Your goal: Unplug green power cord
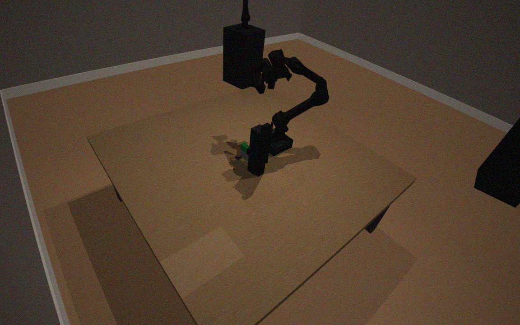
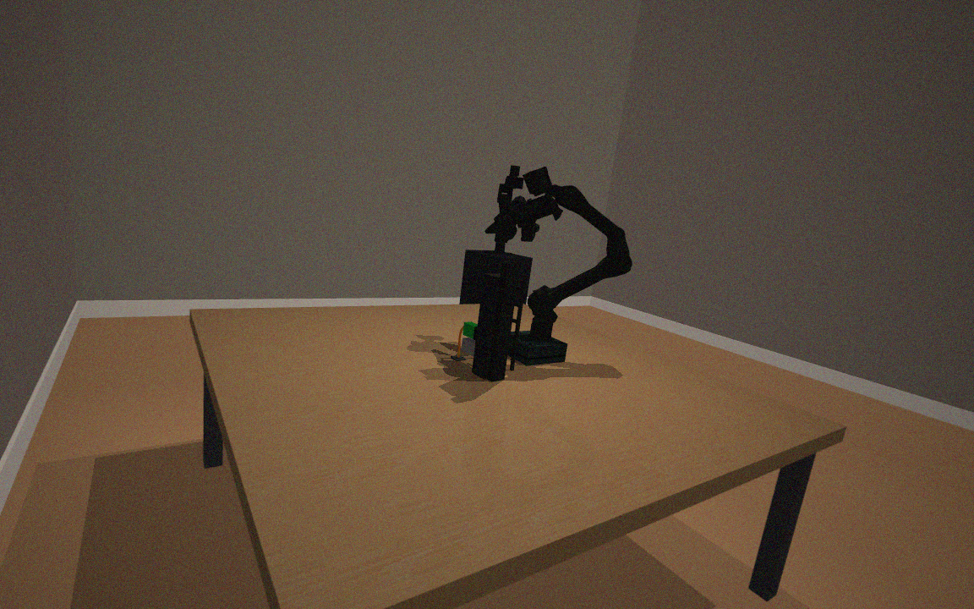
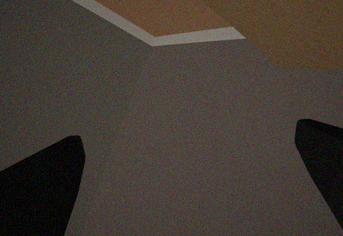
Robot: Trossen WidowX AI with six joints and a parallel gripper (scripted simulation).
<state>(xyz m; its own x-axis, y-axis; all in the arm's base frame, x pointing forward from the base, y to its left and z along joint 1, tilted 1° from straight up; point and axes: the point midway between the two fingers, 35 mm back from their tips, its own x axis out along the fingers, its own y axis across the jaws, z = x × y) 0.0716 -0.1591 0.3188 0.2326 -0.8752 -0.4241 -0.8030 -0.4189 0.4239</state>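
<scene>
Now: gripper tip 180 mm short of the green plug, 170 mm to the right of it and 260 mm above it. The rest, counted from my gripper tip: dark post: 190 mm ahead, 270 mm to the left, 210 mm below.
</scene>
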